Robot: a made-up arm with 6 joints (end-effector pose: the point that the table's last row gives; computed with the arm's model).
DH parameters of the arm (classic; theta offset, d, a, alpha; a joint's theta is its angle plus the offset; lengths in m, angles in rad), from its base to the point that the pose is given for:
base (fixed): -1.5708 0.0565 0 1.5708
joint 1: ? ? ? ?
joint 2: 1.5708 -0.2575 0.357 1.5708
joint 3: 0 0.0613 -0.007 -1.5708
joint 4: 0 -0.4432 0.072 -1.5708
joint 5: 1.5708 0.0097 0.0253 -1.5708
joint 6: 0 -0.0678 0.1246 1.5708
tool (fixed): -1.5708 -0.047 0 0
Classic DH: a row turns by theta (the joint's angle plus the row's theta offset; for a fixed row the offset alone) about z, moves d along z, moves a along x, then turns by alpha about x.
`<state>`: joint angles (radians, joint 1 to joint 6).
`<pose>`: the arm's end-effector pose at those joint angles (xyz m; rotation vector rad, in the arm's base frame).
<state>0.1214 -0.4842 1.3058 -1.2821 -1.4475 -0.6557</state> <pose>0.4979 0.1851 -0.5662 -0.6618 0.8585 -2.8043</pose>
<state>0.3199 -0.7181 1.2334 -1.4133 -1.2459 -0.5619</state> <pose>0.3427 0.0875 -0.7494 -0.7817 1.0503 -2.7801</pose>
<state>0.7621 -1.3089 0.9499 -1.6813 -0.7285 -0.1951</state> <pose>-0.1355 -0.1227 -0.9310 0.5720 -1.5941 2.2560</pose>
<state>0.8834 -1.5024 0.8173 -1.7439 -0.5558 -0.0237</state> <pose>-0.2674 -0.1187 -0.9209 0.3373 -1.7742 1.9879</pose>
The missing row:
joint 1: -1.5708 0.054 0.0006 -1.5708
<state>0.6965 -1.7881 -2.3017 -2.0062 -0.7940 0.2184</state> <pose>-0.3006 -0.1711 0.1421 -0.9398 1.5335 2.3265</pose>
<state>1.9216 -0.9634 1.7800 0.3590 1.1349 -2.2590</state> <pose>0.5086 -0.6197 0.1757 -0.3277 -0.7815 -0.5498</pose>
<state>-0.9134 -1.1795 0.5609 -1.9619 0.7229 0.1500</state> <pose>0.1182 0.9576 0.3248 -1.3187 -2.5850 -0.6898</pose>
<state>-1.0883 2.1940 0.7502 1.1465 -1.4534 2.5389</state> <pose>-0.3342 -0.2422 0.7716 1.9971 0.8210 -1.3642</pose>
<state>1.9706 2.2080 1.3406 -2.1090 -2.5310 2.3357</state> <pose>-0.5383 0.4550 -0.5648 1.6572 -1.6960 1.5659</pose>
